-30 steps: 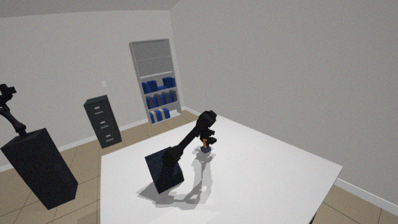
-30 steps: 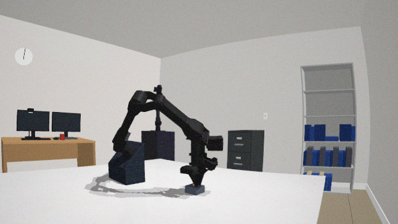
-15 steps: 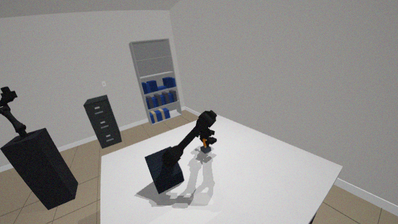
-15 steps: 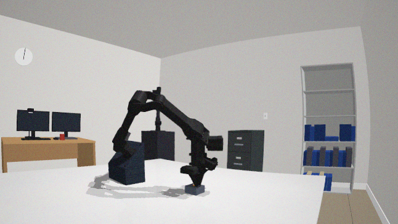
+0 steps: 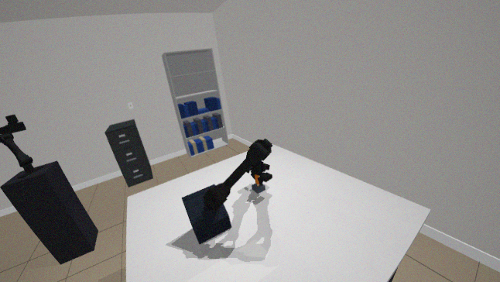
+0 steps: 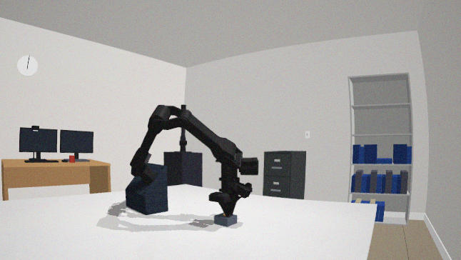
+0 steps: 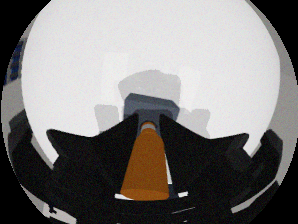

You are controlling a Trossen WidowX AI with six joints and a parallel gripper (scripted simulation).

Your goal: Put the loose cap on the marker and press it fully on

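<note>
Now: the orange cap 50 mm above my gripper tip and 10 mm behind it.
</note>
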